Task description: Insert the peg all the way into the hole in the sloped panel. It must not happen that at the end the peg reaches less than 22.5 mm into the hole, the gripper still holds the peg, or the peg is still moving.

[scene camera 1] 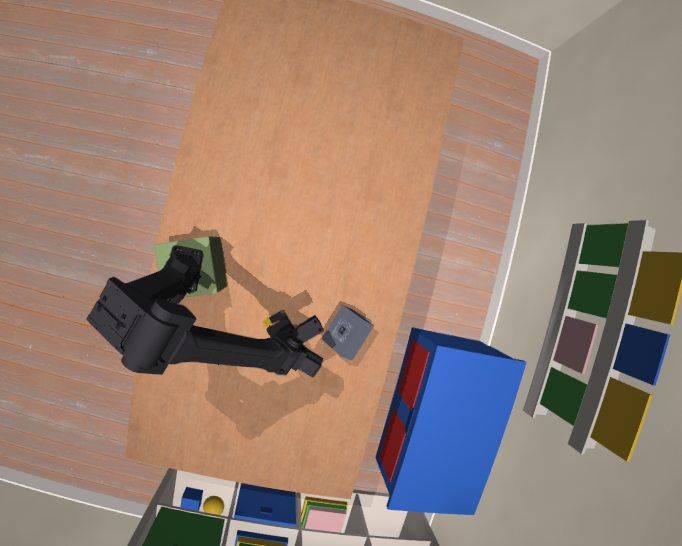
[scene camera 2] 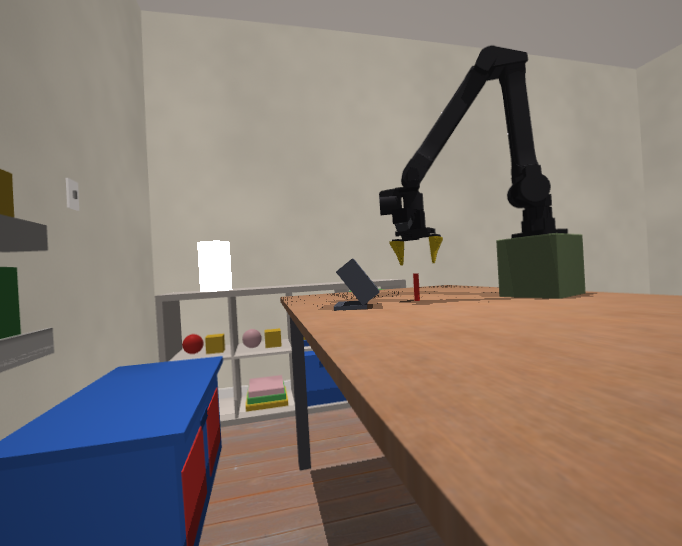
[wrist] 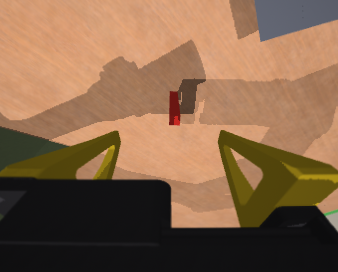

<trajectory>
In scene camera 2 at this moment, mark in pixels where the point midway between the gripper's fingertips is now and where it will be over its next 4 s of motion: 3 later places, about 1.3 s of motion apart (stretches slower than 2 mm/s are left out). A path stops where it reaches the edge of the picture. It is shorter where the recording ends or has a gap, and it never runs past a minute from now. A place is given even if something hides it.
My gripper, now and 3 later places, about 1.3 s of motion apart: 417, 264; 415, 276; 421, 253; 417, 260
</trajectory>
